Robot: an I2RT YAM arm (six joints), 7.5 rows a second.
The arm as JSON. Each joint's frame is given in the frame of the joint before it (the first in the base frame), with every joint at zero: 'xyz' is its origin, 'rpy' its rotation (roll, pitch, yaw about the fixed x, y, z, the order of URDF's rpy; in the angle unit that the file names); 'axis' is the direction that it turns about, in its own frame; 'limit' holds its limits. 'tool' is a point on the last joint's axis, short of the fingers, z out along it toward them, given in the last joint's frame.
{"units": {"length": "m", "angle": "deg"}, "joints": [
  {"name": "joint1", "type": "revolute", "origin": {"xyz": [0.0, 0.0, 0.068], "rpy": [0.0, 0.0, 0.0]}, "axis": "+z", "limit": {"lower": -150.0, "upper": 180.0}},
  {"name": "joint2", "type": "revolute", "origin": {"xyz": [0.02, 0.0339, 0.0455], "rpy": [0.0, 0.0, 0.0]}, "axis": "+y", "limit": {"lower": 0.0, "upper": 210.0}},
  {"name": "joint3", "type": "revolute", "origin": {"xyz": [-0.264, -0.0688, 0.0], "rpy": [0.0, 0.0, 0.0]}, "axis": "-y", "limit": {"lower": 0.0, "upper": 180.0}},
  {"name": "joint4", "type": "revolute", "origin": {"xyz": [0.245, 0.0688, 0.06], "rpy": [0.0, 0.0, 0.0]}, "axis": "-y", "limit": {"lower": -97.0, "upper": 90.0}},
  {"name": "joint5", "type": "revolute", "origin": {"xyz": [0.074, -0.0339, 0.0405], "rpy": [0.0, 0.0, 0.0]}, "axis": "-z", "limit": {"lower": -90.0, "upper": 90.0}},
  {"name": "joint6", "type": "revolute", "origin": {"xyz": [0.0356, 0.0, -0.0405], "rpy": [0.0, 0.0, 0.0]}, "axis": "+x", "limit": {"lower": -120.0, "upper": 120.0}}
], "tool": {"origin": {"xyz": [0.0, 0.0, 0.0], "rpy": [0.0, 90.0, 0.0]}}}
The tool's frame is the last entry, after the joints.
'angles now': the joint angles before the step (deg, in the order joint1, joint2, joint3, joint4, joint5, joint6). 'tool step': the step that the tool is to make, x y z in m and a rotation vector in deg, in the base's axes. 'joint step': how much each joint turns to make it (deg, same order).
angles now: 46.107 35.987 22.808 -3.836 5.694 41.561
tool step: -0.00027 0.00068 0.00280 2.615 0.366 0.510
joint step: 0.001 -0.196 0.000 1.268 -1.071 1.858
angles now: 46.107 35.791 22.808 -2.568 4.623 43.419
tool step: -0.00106 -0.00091 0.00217 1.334 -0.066 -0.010
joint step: -0.001 -0.677 0.000 0.263 -0.220 0.852
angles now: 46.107 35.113 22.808 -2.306 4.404 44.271
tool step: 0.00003 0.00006 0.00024 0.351 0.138 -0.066
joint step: 0.003 0.000 0.000 0.131 -0.020 0.350
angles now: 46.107 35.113 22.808 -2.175 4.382 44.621
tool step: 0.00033 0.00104 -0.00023 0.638 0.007 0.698
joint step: -0.002 0.262 -0.196 0.895 -0.789 0.262
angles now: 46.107 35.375 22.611 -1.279 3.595 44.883
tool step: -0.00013 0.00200 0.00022 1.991 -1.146 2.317
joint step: 0.001 0.112 -0.874 3.215 -2.382 0.022
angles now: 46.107 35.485 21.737 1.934 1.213 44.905
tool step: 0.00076 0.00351 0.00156 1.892 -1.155 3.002
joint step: -0.001 0.873 -0.437 3.474 -3.039 -0.088
